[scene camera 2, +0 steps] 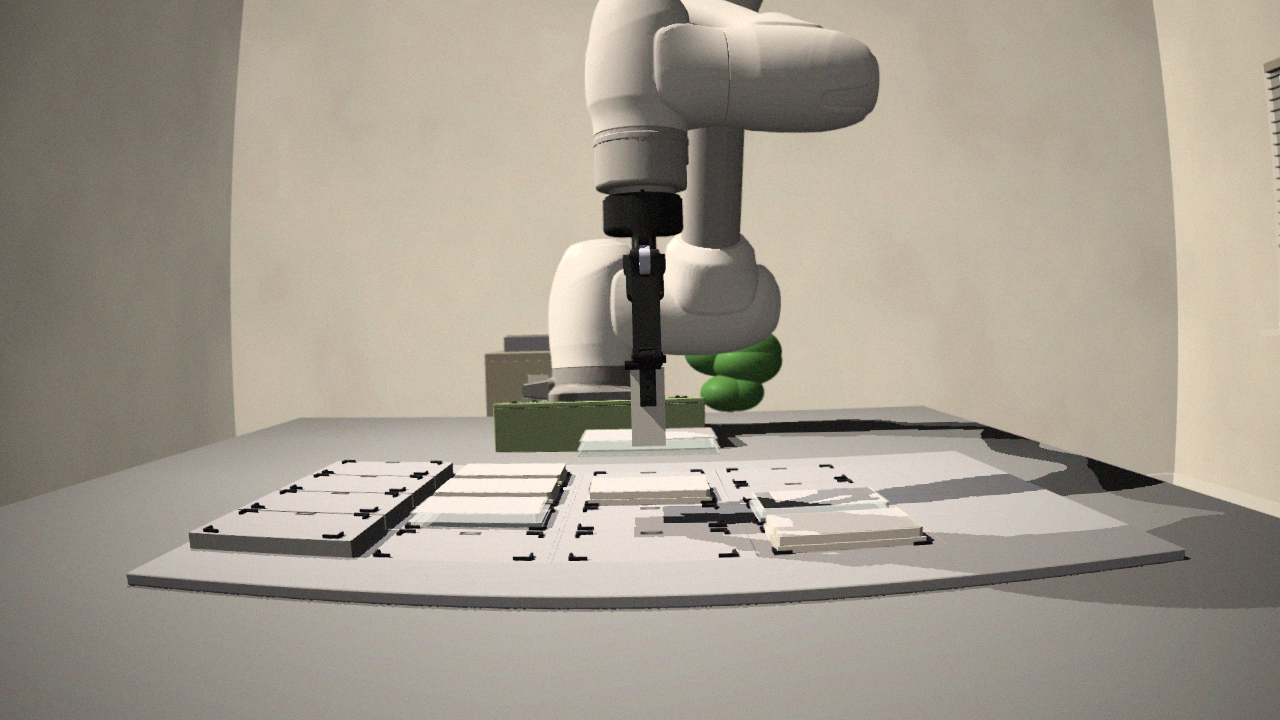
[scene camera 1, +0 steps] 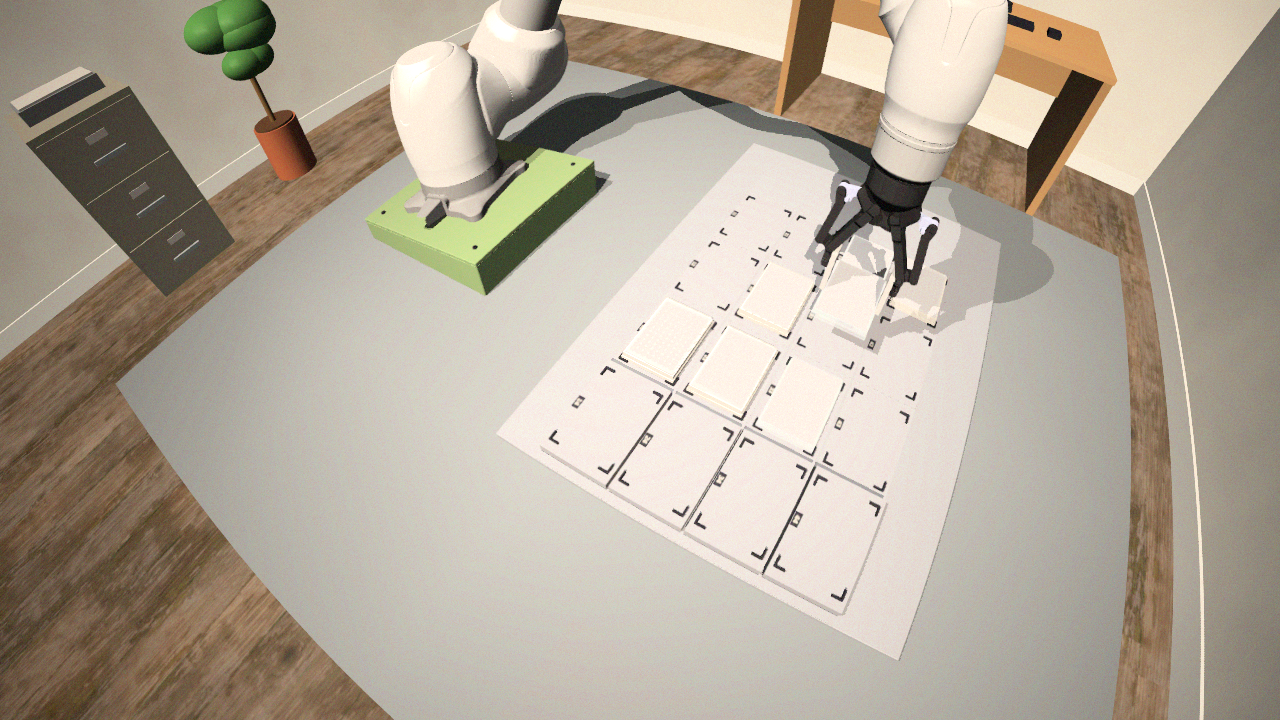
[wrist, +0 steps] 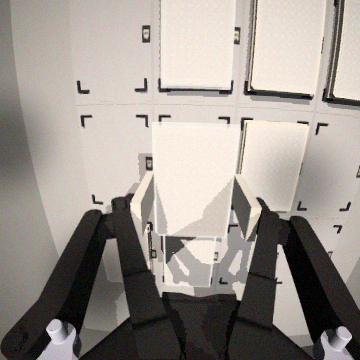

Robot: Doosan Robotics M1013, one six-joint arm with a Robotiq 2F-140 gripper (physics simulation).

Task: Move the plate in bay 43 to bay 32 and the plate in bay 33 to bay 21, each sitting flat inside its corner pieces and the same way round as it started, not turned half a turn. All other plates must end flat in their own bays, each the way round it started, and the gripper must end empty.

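Places are measured from the arm's base along level axes (x ahead, y down, z left), in metres.
Where they show: gripper, between the fingertips: (scene camera 2: 648, 439) (scene camera 1: 851, 295) (wrist: 192, 185); arm's base, origin of its link: (scene camera 2: 597, 400) (scene camera 1: 466, 188).
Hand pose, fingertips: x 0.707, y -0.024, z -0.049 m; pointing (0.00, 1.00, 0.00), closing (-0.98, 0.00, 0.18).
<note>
Each offset is from my fingertips to the centre of the thing. "spot": to the spot under its first point.
My gripper (scene camera 1: 861, 277) (scene camera 2: 648, 429) (wrist: 192, 185) is shut on the long sides of the pale, clear-edged plate @(dx +0.000, dy +0.002, dz +0.000 m) (scene camera 1: 850, 304) (scene camera 2: 601, 438) (wrist: 195, 175) from bay 43. The plate hangs level, raised above bay 32, whose far corner pieces show past it in the wrist view. Most of bay 32 is hidden there. Bay 43 @(spot: dx +0.068, dy +0.077, dz -0.183 m) (scene camera 1: 863, 438) (scene camera 2: 456, 544) (wrist: 110, 45) holds no plate. The bay 33 plate @(dx -0.030, dy +0.070, dz -0.160 m) (scene camera 1: 799, 402) (scene camera 2: 483, 508) (wrist: 197, 45) sits flat in its corner pieces. Bay 21 @(spot: dx -0.090, dy +0.077, dz +0.187 m) (scene camera 1: 802, 240) (scene camera 2: 792, 484) is unoccupied; a finger partly covers it in the wrist view.
Other plates sit in bay 22 @(spot: dx -0.109, dy +0.063, dz +0.004 m) (scene camera 1: 774, 300) (scene camera 2: 648, 486) (wrist: 275, 165), bay 23 @(spot: dx -0.136, dy +0.063, dz -0.147 m) (scene camera 1: 733, 369) (wrist: 287, 45), bay 13 @(spot: dx -0.238, dy +0.062, dz -0.128 m) (scene camera 1: 669, 338), bay 31 @(spot: dx +0.003, dy +0.062, dz +0.143 m) (wrist: 202, 250) and bay 41 @(spot: dx +0.136, dy +0.063, dz +0.122 m) (scene camera 1: 921, 295) (scene camera 2: 841, 528). Raised bays (scene camera 1: 680, 461) (scene camera 2: 277, 528) line one end of the board.
</note>
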